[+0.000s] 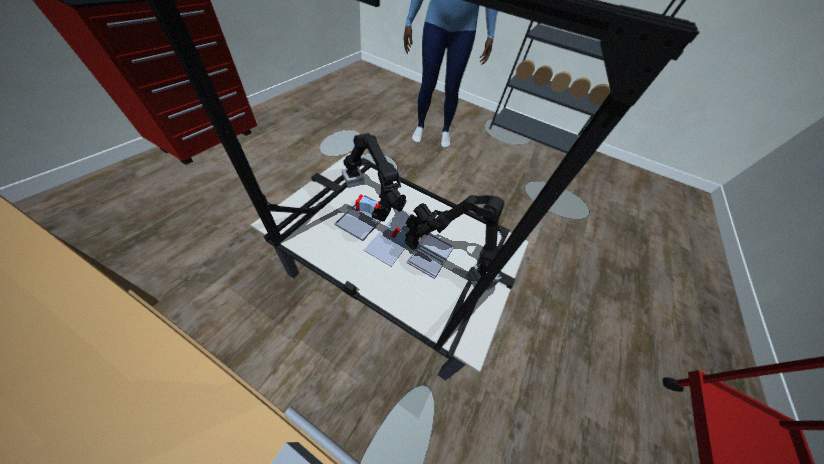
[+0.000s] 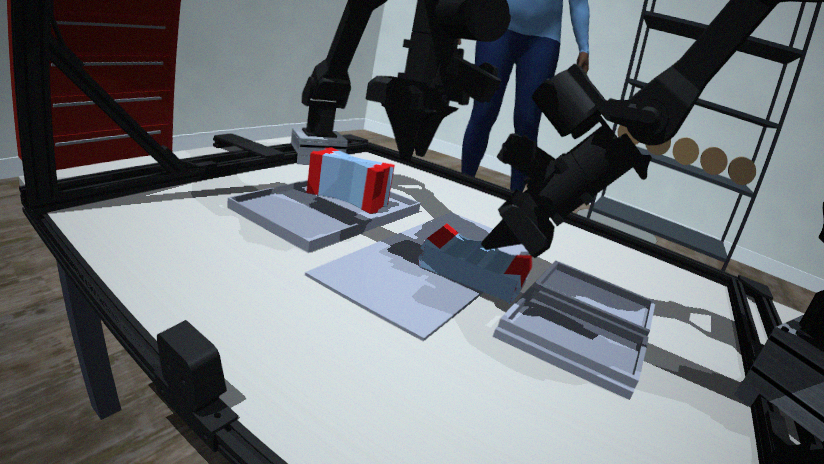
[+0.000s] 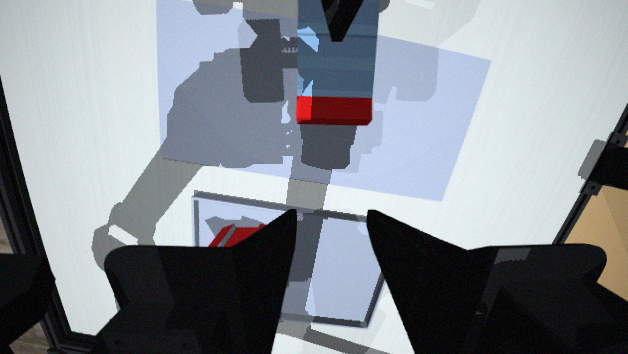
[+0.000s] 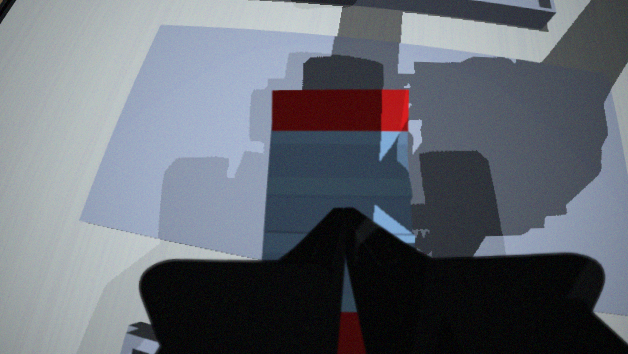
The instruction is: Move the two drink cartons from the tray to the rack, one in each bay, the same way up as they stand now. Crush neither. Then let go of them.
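Seen in the pictures: left gripper, fingertip midpoint: [image 2: 412, 158] [image 3: 331, 216]; right gripper, fingertip midpoint: [image 1: 405, 236] [image 2: 483, 246] [image 3: 336, 38] [image 4: 343, 218]; left arm's base, origin of the base link: [image 1: 352, 173] [image 2: 319, 133].
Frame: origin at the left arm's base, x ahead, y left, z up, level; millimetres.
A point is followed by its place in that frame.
Note:
My left gripper [image 2: 411, 152] @[x 423, y 17, z 68 mm] [image 1: 383, 214] @[x 423, y 17, z 68 mm] [image 3: 331, 216] @[x 423, y 17, z 68 mm] is open and empty, above the tray's edge. My right gripper [image 2: 493, 241] @[x 515, y 88, z -11 mm] [image 1: 410, 239] @[x 515, y 88, z -11 mm] [image 4: 343, 218] @[x 515, y 88, z -11 mm] is shut, its tip over the lying carton's rack-side end.
Black frame rails [image 2: 249, 152] @[x 37, y -149, z -37 mm] run along the table's edges, and slanted posts [image 1: 226, 133] @[x 304, y -469, z 518 mm] rise from them. A person [image 1: 447, 69] stands behind the table. A shelf unit [image 1: 544, 131] stands at the back right and a red drawer cabinet [image 1: 208, 92] at the left.

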